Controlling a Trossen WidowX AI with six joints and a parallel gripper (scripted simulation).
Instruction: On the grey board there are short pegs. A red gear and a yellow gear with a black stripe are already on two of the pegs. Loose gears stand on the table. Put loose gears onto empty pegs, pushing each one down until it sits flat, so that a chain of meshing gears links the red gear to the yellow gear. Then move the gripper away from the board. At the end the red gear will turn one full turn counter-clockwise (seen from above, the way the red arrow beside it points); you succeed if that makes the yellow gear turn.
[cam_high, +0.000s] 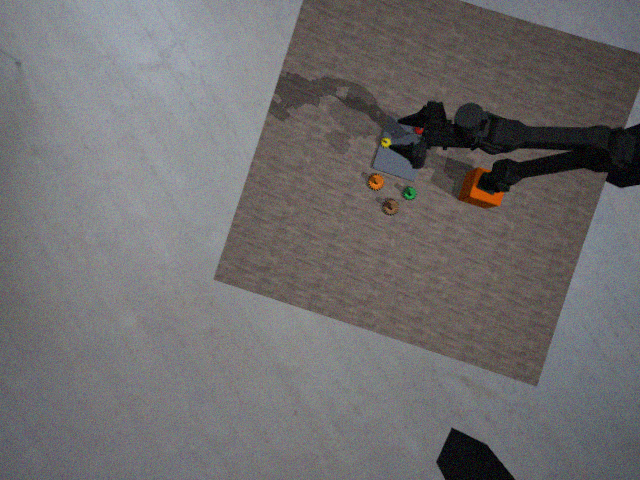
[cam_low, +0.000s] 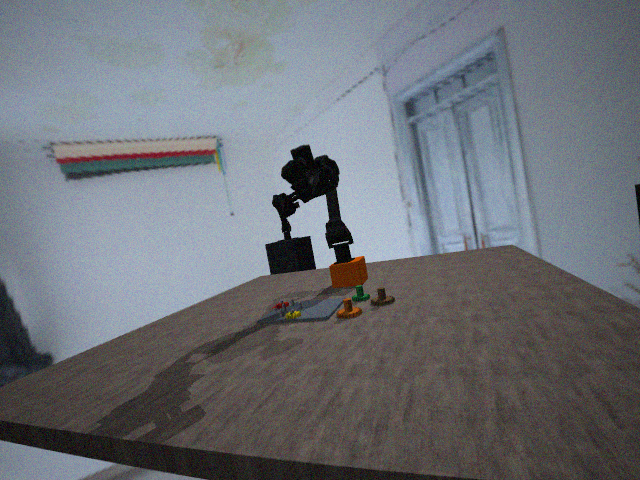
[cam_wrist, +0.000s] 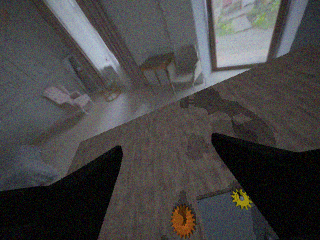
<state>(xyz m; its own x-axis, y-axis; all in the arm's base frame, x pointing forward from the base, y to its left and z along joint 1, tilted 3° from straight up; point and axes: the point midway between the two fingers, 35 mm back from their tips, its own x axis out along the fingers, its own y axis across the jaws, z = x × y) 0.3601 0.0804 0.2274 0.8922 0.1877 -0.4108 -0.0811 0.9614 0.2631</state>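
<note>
My gripper tip is 13 cm past the brown gear, 13 cm to the right of it and 28 cm above it. From my gripper tip the other things lie so: green gear (18 cm behind, 5 cm to the left, 28 cm below); yellow gear (1 cm behind, 8 cm to the right, 28 cm below); orange gear (4 cm behind, 7 cm to the left, 28 cm below).
</note>
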